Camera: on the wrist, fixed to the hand. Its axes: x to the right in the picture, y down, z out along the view.
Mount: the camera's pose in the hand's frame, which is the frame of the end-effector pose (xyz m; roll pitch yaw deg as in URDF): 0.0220 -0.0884 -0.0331 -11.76 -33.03 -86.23
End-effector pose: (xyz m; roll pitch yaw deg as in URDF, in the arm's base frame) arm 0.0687 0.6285 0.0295 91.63 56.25 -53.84
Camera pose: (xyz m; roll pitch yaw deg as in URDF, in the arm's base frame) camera 0.0618 0.6983 -0.0374 -79.88 31.27 163.72
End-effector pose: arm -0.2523 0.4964 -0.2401 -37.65 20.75 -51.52
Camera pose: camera -0.3040 0.4165 -0.2219 -62.23 -59.53 -92.03
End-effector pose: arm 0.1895 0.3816 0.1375 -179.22 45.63 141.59
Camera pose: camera 0.1036 0.3375 0.1458 -140.16 24.37 -106.30
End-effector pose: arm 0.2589 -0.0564 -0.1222 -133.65 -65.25 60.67
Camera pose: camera 0.1925 -0.0989 -0.0659 104.62 -8.39 161.45
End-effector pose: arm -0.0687 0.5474 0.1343 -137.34 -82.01 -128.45
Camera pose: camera 0.0146 0.5839 0.1678 88.20 -4.45 -29.40
